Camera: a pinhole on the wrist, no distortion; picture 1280 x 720 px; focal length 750.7 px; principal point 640.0 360.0 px. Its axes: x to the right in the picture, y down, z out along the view. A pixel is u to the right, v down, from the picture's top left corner.
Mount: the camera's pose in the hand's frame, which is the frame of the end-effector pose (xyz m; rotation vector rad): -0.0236 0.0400 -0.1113 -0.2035 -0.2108 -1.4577
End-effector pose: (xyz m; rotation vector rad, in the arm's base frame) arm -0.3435 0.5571 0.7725 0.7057 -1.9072 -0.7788
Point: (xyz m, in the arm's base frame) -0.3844 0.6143 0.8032
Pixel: 721 438
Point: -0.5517 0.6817 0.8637
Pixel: 522 539
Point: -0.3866 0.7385 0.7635
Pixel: 531 31
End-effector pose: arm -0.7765 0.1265 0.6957 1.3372 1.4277 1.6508
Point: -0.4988 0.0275 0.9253
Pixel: 299 235
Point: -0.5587 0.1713 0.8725
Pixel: 509 487
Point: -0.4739 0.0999 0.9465
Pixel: 362 361
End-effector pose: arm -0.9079 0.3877 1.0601 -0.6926 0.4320 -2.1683
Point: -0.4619 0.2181 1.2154
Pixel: 499 351
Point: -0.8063 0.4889 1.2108
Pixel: 1206 134
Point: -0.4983 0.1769 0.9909
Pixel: 134 330
